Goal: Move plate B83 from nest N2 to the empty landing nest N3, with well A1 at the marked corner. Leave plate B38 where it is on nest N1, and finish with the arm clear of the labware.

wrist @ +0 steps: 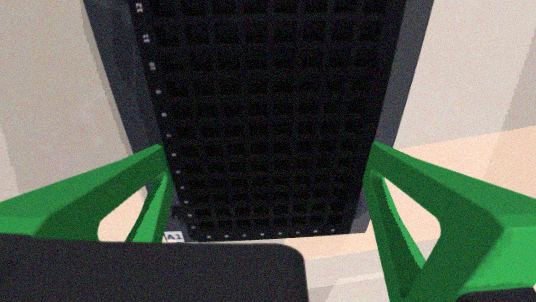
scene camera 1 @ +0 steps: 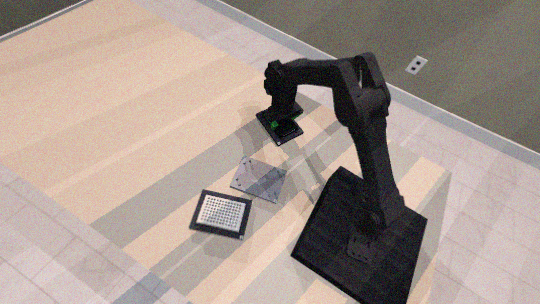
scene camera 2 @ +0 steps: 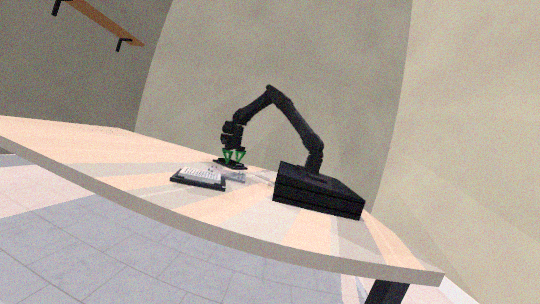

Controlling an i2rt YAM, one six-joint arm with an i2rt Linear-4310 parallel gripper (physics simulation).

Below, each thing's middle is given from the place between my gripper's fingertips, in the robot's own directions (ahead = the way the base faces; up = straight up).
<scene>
Right now my hand is 240 mm to the right of the grey nest plate with corner pegs (scene camera 1: 254, 177).
</scene>
